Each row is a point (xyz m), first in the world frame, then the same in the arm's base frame.
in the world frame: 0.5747 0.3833 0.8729
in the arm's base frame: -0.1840 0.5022 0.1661
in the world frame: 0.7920 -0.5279 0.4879
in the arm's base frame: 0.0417 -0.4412 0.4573
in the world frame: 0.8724 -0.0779 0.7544
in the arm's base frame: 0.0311 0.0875 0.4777
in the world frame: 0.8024 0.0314 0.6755
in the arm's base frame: 0.0444 0.1359 0.3343
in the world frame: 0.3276 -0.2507 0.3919
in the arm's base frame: -0.2106 -0.3111 -0.0130
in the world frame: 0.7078 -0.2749 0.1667
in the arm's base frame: 0.2156 -0.3826 0.0823
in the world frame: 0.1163 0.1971 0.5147
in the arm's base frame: -0.3634 0.1064 -0.2631
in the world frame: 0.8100 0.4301 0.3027
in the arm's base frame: 0.3484 0.3107 -0.0840
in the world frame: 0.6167 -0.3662 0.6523
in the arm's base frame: -0.1623 -0.2486 0.3851
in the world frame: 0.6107 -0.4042 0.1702
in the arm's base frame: 0.1132 -0.5078 0.0837
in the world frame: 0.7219 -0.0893 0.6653
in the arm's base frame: -0.0353 0.0142 0.3330
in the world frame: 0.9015 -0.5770 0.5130
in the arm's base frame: 0.1028 -0.4565 0.5625
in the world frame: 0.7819 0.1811 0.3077
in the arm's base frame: 0.2761 0.0917 0.0142
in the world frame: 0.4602 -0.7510 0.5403
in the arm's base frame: -0.2908 -0.6592 0.3899
